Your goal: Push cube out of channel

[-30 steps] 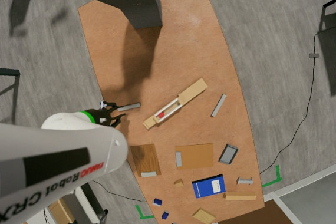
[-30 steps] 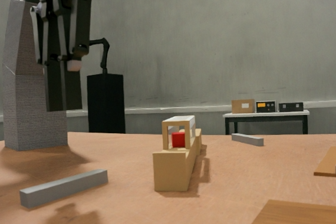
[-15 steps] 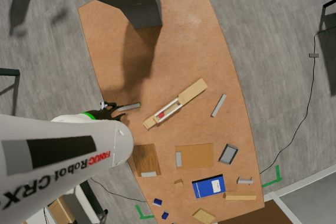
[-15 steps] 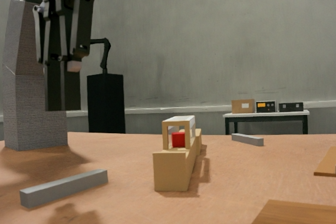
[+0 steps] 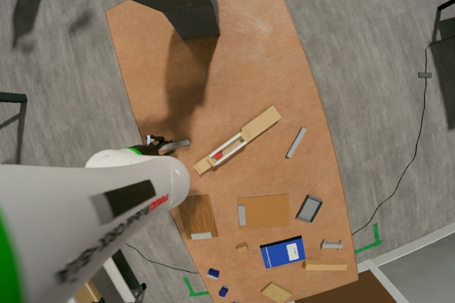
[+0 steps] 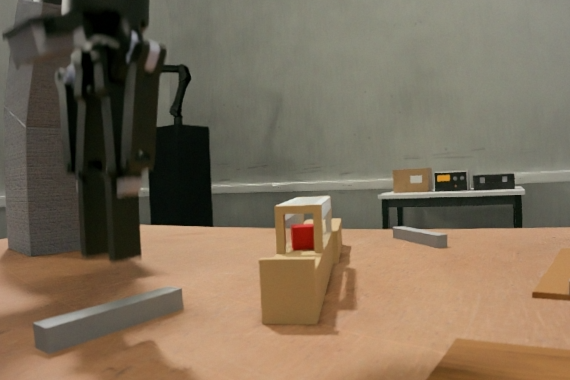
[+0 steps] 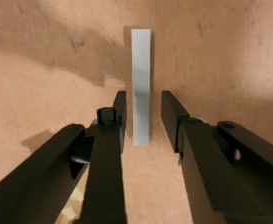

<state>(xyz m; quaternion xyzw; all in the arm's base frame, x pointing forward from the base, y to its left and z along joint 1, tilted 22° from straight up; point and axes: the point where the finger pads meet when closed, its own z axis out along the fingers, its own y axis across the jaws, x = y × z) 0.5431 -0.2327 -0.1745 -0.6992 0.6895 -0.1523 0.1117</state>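
Right now my hand is 8 cm above the grey bar. The rest, counted from my hand: thin grey stick: 11 cm ahead, 52 cm to the left, 8 cm below; then red cube: 8 cm ahead, 19 cm to the left, 3 cm below; then channel: 6 cm ahead, 23 cm to the left, 3 cm below.
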